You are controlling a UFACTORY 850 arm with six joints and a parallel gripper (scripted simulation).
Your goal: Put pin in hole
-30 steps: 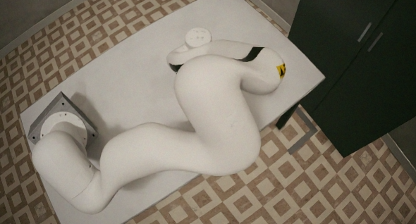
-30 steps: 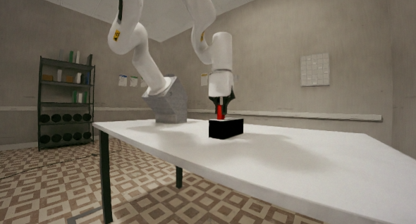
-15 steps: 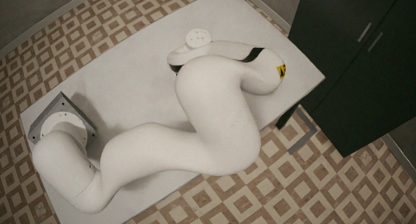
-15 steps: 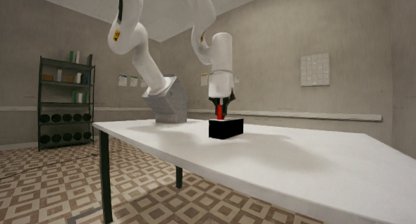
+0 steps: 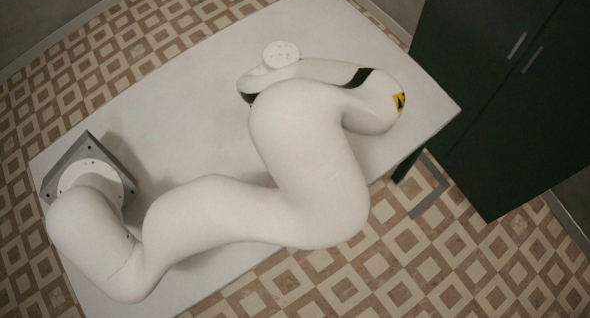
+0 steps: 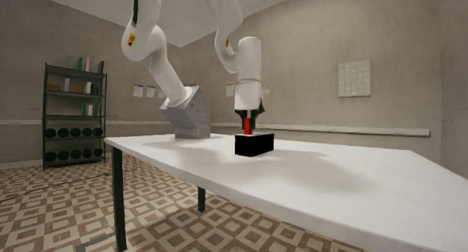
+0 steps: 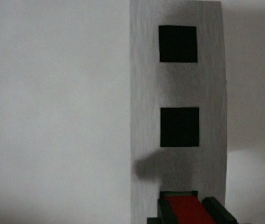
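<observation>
Now: hand right at the pin. The rest, counted from my hand: black block (7 cm below, 6 cm to the left, 1 cm ahead).
</observation>
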